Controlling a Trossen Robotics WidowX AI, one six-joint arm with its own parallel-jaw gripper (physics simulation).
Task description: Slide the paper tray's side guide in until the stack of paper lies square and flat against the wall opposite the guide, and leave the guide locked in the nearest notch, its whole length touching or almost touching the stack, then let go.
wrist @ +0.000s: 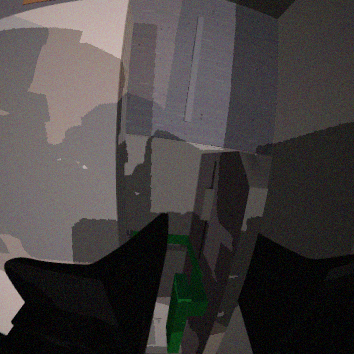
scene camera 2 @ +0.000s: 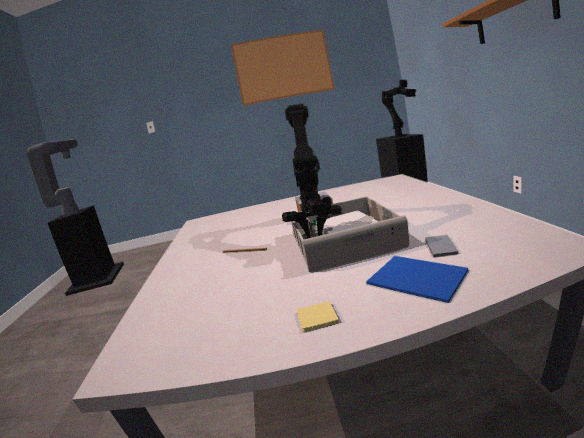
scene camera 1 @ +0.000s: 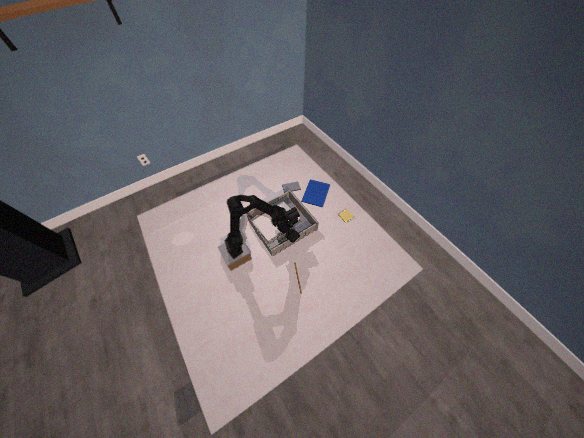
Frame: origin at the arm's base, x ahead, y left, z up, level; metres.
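Seen in the pictures: gripper, between the fingertips: (wrist: 192, 219) (scene camera 1: 288, 235); arm's base, origin of its link: (scene camera 1: 235, 251).
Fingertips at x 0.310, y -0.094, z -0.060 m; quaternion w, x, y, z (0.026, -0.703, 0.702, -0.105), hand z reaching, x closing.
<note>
Pixels of each thing's middle, then the offset from my fingertips to it. "pt": a spot on its surface instead.
- grey paper tray, middle of its body: (wrist: 13, 187) (scene camera 2: 342, 227) (scene camera 1: 282, 221) dy +0.094, dx +0.025, dz +0.025 m
- white paper stack, middle of its body: (scene camera 2: 350, 227) (scene camera 1: 276, 220) dy +0.129, dx +0.006, dz +0.007 m
- dark grey side guide, a spot on its surface: (wrist: 232, 182) pt dy -0.004, dx +0.030, dz +0.045 m
- blue folder, middle of its body: (scene camera 2: 418, 276) (scene camera 1: 316, 192) dy +0.136, dx +0.372, dz -0.019 m
- yellow pad, middle of its body: (scene camera 2: 316, 315) (scene camera 1: 346, 215) dy -0.132, dx +0.380, dz -0.018 m
- small grey block, middle of its body: (scene camera 2: 440, 245) (scene camera 1: 291, 187) dy +0.291, dx +0.276, dz -0.018 m
- thin brown stick, middle of its body: (scene camera 2: 244, 250) (scene camera 1: 297, 277) dy -0.226, dx -0.132, dz -0.020 m
The grey paper tray (scene camera 1: 306, 235) (scene camera 2: 357, 246) stands on the table. The white paper stack (scene camera 1: 266, 226) (scene camera 2: 350, 218) (wrist: 60, 200) lies in it; in the wrist view its straight edge is at left centre. The dark grey side guide (wrist: 232, 182) stands to the right of that edge, with a strip of tray floor between them. Its green latch piece (wrist: 187, 300) shows low in the wrist view. My gripper (scene camera 1: 286, 232) (scene camera 2: 314, 232) (wrist: 192, 219) is partly open and empty, pointing down inside the tray, its fingers on either side of the green latch. The stack's far edges are hidden.
A blue folder (scene camera 1: 316, 193) (scene camera 2: 419, 278), a yellow pad (scene camera 1: 346, 216) (scene camera 2: 318, 316) and a small grey block (scene camera 1: 291, 187) (scene camera 2: 441, 245) lie outside the tray. A thin brown stick (scene camera 1: 298, 278) (scene camera 2: 245, 250) lies off another side. The tray's high wall (wrist: 315, 90) rises right of the fingers.
</note>
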